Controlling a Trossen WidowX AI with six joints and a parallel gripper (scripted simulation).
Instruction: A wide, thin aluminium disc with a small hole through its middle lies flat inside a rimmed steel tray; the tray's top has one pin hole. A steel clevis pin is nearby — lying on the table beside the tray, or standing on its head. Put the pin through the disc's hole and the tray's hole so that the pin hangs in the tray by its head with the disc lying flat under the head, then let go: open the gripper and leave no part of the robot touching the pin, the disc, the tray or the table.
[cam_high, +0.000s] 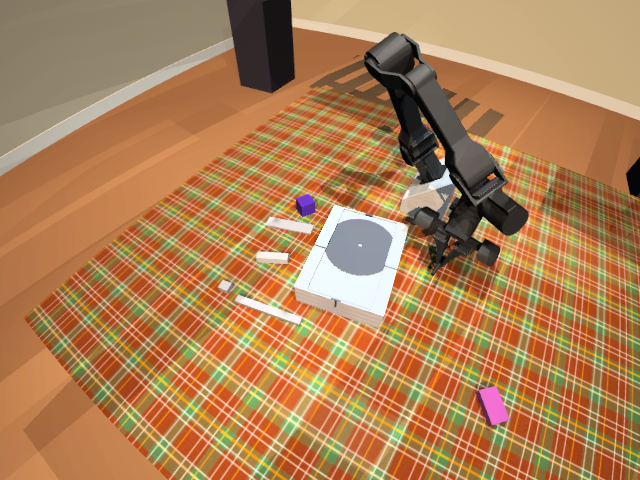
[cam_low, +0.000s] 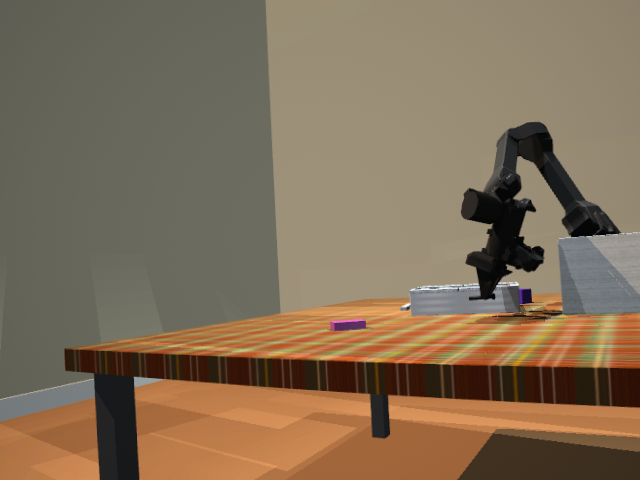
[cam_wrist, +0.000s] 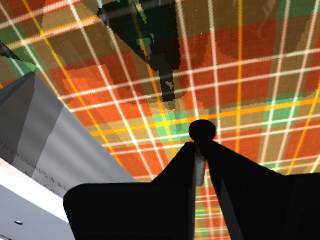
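My gripper tip is now 170 mm to the left of the grey aluminium disc, 50 mm short of it and 20 mm below it. Round my gripper tip: dark clevis pin 10 mm ahead; pink block 230 mm ahead, 200 mm to the left, 30 mm below; steel tray 170 mm to the right, 80 mm ahead, 10 mm above.
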